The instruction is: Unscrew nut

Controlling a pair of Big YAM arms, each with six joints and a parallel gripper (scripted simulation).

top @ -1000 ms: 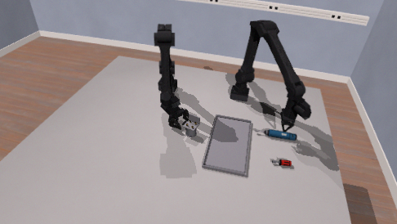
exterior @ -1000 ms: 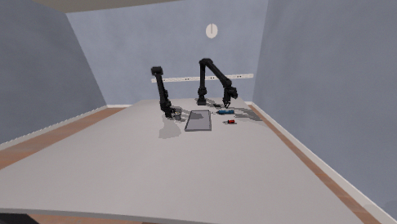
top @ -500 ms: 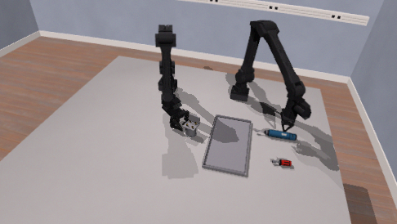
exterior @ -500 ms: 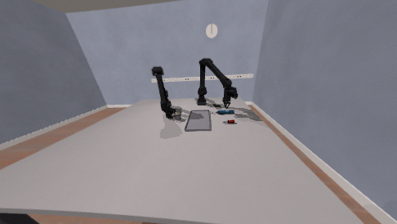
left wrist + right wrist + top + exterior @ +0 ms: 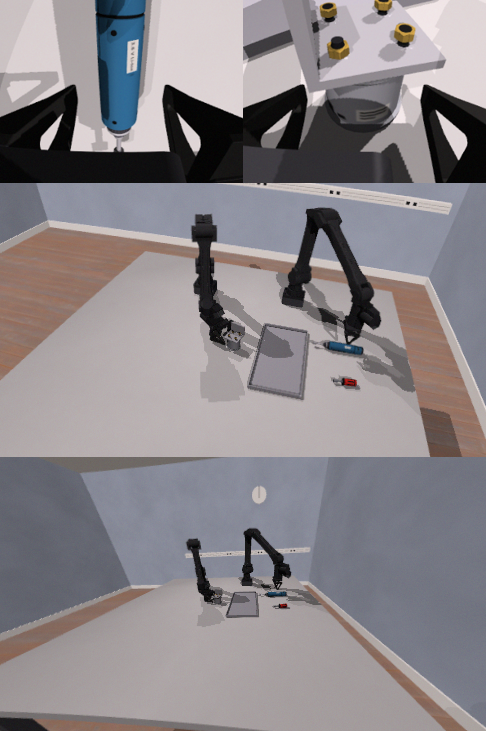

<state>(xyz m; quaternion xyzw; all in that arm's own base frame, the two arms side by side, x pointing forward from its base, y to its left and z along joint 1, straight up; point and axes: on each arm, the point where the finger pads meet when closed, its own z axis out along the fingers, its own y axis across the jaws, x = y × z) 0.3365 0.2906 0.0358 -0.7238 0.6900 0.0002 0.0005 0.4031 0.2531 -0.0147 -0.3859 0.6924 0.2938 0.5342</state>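
My right gripper is now 10 mm short of the grey bracket, 20 mm to the right of it and 40 mm below it. Also, from my right hand: flat grey tray (50 mm ahead, 240 mm to the left, 20 mm below); nut (20 mm ahead, 40 mm above); grey tip (60 mm behind, 410 mm to the left, 10 mm below).
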